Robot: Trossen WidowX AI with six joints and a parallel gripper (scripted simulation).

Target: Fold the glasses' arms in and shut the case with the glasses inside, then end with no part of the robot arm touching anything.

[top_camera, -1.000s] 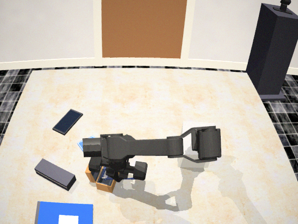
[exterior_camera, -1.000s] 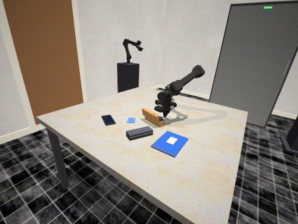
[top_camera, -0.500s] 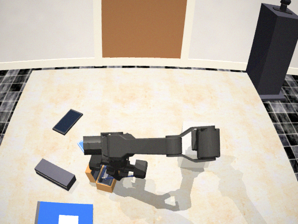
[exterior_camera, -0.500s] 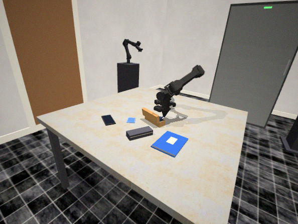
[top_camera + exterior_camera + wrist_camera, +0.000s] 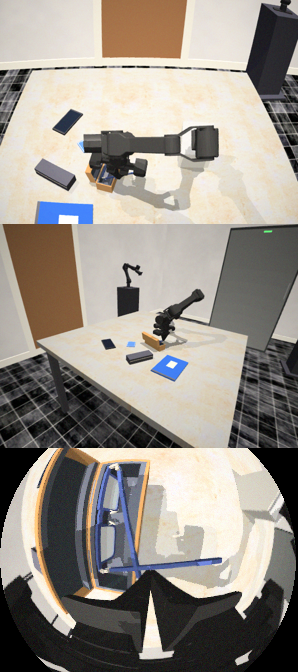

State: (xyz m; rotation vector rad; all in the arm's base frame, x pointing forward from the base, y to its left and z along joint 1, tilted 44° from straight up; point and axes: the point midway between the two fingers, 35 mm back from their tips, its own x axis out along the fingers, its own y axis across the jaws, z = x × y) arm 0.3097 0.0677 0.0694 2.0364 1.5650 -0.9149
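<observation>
Right now the orange glasses case is 6 cm to the right of my hand, 5 cm ahead of it and 4 cm below it. Also, from my hand: grey box: 25 cm ahead, 6 cm below, 4 cm to the right; then small blue card: 21 cm to the right, 12 cm ahead, 8 cm below.
</observation>
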